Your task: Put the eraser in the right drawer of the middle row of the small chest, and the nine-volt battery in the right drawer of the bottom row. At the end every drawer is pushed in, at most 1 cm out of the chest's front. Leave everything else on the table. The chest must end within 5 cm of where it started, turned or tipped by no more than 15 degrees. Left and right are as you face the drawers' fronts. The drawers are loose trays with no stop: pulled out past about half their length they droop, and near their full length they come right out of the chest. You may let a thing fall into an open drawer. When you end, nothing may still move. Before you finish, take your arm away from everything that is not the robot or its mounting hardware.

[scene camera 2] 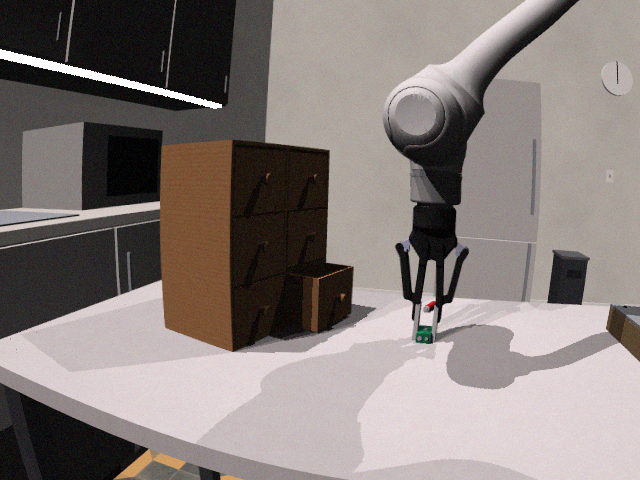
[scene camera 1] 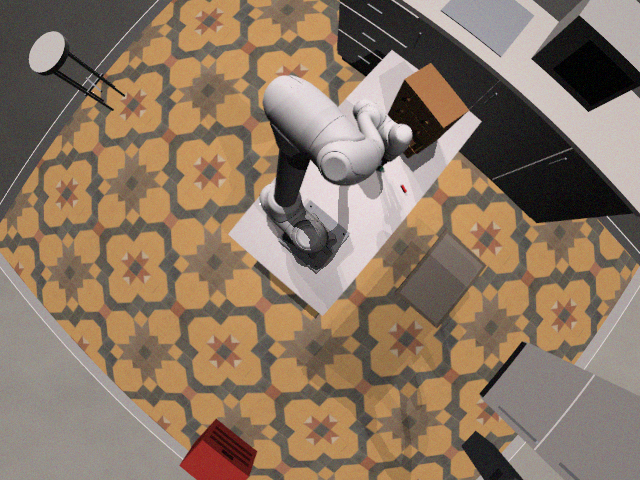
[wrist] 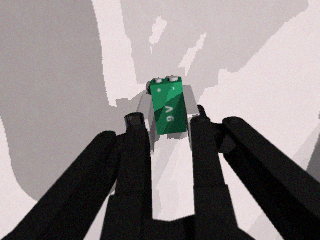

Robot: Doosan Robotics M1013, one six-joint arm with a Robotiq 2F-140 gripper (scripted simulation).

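Observation:
Green nine-volt battery (wrist: 167, 94), seen. My gripper (scene camera 2: 424, 338) (wrist: 168, 101), seen.

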